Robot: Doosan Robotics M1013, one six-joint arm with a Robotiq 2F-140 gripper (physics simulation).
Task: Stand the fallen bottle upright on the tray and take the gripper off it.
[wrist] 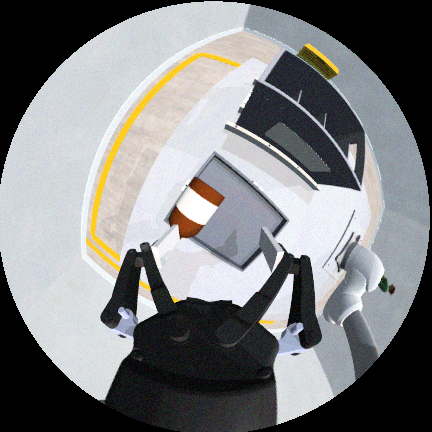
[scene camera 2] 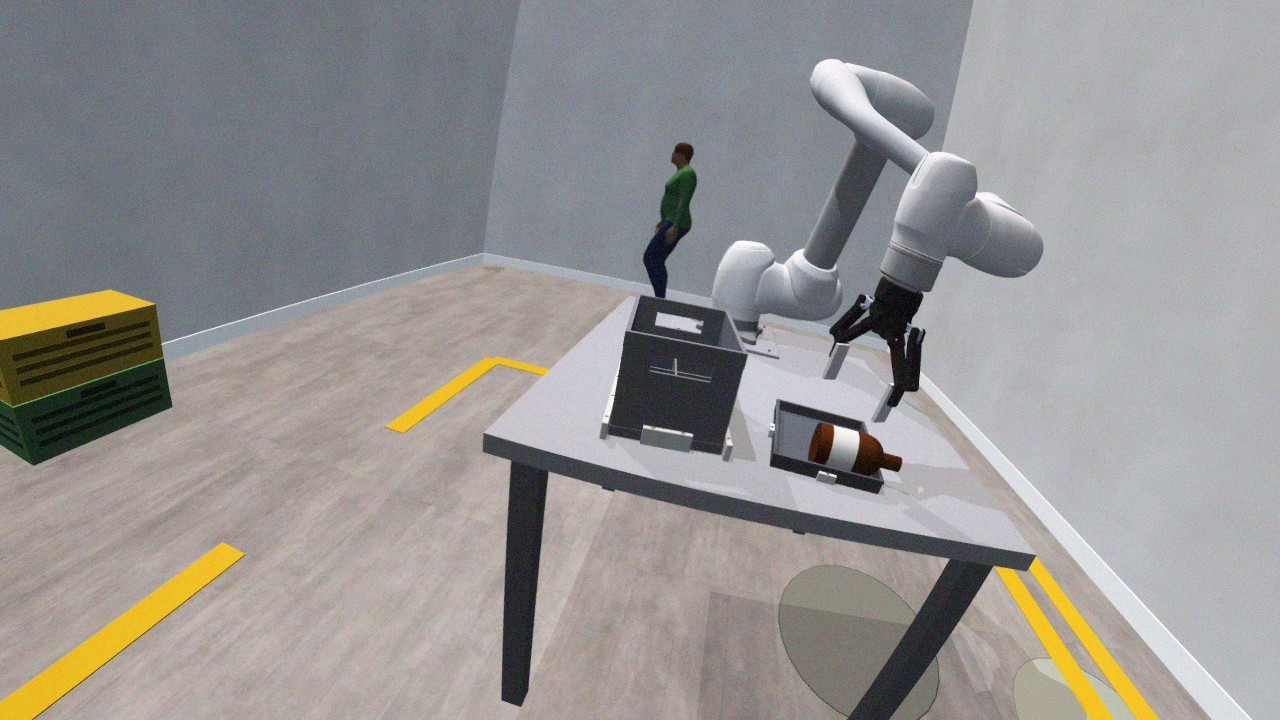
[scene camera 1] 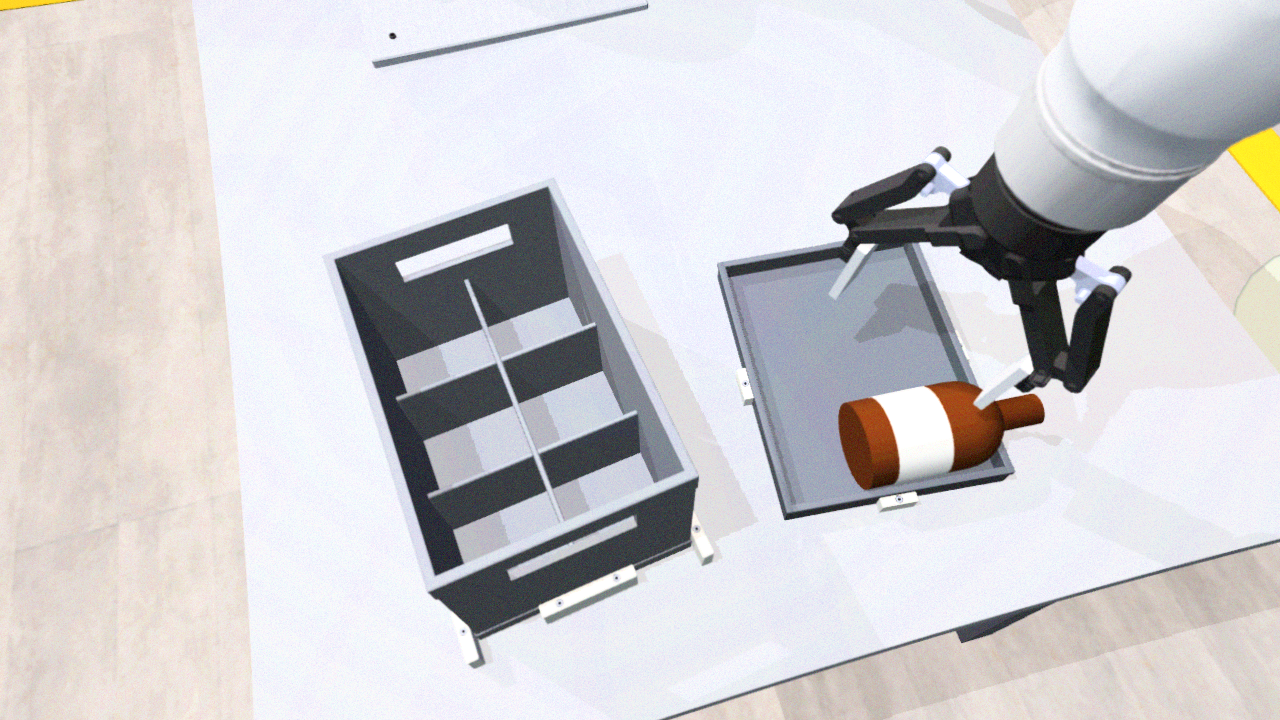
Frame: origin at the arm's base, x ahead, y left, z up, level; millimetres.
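Where they show: gripper, fingertip midpoint: (wrist: 218, 234) (scene camera 2: 851, 398) (scene camera 1: 913, 337); arm's base at its link origin: (wrist: 345, 252).
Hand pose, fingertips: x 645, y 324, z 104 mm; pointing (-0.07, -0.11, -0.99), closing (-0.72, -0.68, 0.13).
Observation:
Things, the pixels of their centre, and the offset from my fingertips.
- brown bottle at the middle of its body: (scene camera 1: 945, 427) (scene camera 2: 857, 454) (wrist: 187, 216) dy +34, dx +48, dz -75 mm
- grey tray at the middle of its body: (scene camera 1: 851, 365) (scene camera 2: 823, 441) (wrist: 230, 218) dy -20, dx -31, dz -105 mm
- dark crate at the middle of its body: (scene camera 1: 517, 408) (scene camera 2: 675, 366) (wrist: 308, 121) dy -316, dx +13, dz -30 mm
A brown bottle (scene camera 1: 921, 434) (scene camera 2: 844, 447) (wrist: 198, 204) with a white label lies on its side in the grey tray (scene camera 1: 792, 335) (scene camera 2: 795, 464) (wrist: 250, 200), along the tray's front edge. In scene camera 1 its base points left and its neck sticks out over the right rim. My gripper (scene camera 1: 907, 350) (scene camera 2: 855, 397) (wrist: 218, 234) is open and empty, tilted above the tray, its fingers wide apart. In scene camera 1 one fingertip overlaps the bottle's shoulder and the other shows over the tray's back part. In the wrist view the bottle's neck is hidden behind the left finger.
A dark crate (scene camera 1: 666, 514) (scene camera 2: 671, 407) with dividers stands left of the tray in scene camera 1. Small white blocks (scene camera 1: 744, 385) (scene camera 1: 897, 501) sit against the tray's sides. A flat plate (scene camera 1: 510, 35) lies at the back. A person (scene camera 2: 678, 195) stands behind the table.

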